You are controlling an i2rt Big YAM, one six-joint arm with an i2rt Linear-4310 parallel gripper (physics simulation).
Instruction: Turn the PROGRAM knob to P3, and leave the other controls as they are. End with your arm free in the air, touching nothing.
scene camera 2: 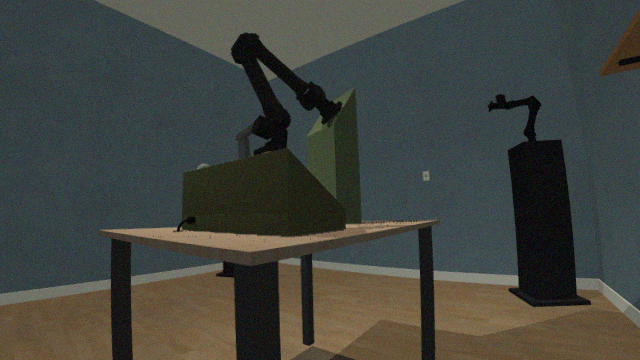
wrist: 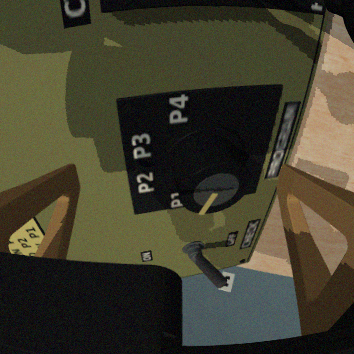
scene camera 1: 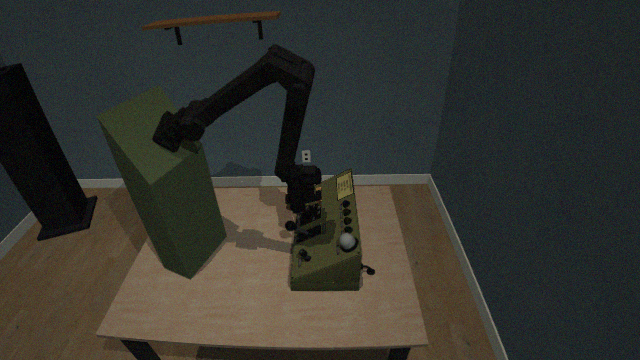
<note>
The pictures show: my gripper and an olive-green console.
</note>
